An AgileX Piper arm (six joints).
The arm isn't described. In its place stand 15 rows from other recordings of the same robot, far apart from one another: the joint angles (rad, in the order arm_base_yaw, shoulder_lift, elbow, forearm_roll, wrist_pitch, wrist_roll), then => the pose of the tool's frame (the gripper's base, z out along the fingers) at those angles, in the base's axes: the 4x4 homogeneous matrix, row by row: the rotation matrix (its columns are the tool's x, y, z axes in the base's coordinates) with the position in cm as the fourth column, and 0 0 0 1 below.
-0.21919 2.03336 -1.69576 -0.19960 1.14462 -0.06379 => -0.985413 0.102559 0.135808 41.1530; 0.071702 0.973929 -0.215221 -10.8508; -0.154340 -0.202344 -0.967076 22.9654; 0 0 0 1
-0.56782 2.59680 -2.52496 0.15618 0.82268 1.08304 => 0.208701 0.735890 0.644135 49.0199; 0.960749 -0.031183 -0.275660 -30.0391; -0.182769 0.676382 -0.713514 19.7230; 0 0 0 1
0.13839 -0.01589 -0.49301 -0.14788 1.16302 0.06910 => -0.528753 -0.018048 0.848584 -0.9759; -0.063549 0.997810 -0.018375 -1.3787; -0.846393 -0.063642 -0.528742 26.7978; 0 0 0 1
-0.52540 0.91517 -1.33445 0.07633 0.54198 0.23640 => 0.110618 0.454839 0.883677 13.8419; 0.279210 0.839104 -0.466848 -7.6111; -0.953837 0.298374 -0.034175 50.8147; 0 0 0 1
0.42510 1.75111 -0.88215 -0.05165 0.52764 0.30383 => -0.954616 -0.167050 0.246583 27.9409; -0.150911 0.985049 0.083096 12.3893; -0.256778 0.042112 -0.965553 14.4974; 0 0 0 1
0.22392 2.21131 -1.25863 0.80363 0.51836 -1.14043 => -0.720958 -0.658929 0.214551 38.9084; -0.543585 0.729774 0.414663 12.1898; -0.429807 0.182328 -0.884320 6.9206; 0 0 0 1
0.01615 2.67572 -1.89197 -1.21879 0.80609 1.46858 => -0.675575 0.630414 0.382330 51.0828; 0.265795 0.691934 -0.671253 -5.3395; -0.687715 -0.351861 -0.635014 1.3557; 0 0 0 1
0.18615 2.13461 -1.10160 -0.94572 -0.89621 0.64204 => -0.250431 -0.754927 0.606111 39.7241; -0.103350 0.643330 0.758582 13.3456; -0.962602 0.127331 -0.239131 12.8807; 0 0 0 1
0.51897 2.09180 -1.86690 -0.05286 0.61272 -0.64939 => -0.151126 -0.744522 0.650268 42.8608; -0.821390 0.460574 0.336437 24.1634; -0.549981 -0.483279 -0.681148 27.4085; 0 0 0 1
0.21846 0.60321 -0.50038 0.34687 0.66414 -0.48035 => -0.503254 -0.486203 0.714382 10.4455; -0.313690 0.873093 0.373239 4.2722; -0.805192 -0.036260 -0.591905 27.9205; 0 0 0 1
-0.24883 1.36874 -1.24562 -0.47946 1.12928 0.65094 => -0.623072 0.729073 0.283255 25.1149; 0.551222 0.666227 -0.502291 -10.2975; -0.554919 -0.156827 -0.816988 34.6026; 0 0 0 1
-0.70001 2.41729 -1.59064 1.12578 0.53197 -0.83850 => -0.536608 0.513754 0.669409 39.5283; 0.713420 0.699875 0.034752 -27.8477; -0.450648 0.496217 -0.742081 6.0939; 0 0 0 1
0.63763 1.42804 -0.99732 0.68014 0.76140 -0.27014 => -0.832913 -0.534290 0.144191 20.7209; -0.329278 0.687881 0.646835 20.2655; -0.444784 0.491278 -0.748875 27.6123; 0 0 0 1
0.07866 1.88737 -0.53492 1.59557 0.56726 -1.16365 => -0.956712 0.186575 0.223363 24.0651; 0.282308 0.781465 0.556431 6.8002; -0.070734 0.595401 -0.800309 7.3996; 0 0 0 1
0.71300 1.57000 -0.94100 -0.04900 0.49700 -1.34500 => 0.515814 -0.758013 0.399190 23.6445; -0.853631 -0.415346 0.314329 20.1659; -0.072463 -0.502896 -0.861304 21.6584; 0 0 0 1
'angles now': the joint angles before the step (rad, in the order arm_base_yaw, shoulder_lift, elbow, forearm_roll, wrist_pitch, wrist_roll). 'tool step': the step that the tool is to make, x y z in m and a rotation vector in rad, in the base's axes. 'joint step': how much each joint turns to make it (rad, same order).
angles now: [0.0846, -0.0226, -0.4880, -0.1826, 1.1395, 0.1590]
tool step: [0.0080, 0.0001, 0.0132, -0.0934, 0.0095, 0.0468]
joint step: [-0.0004, 0.0696, -0.0367, -0.0101, -0.0321, -0.0950]
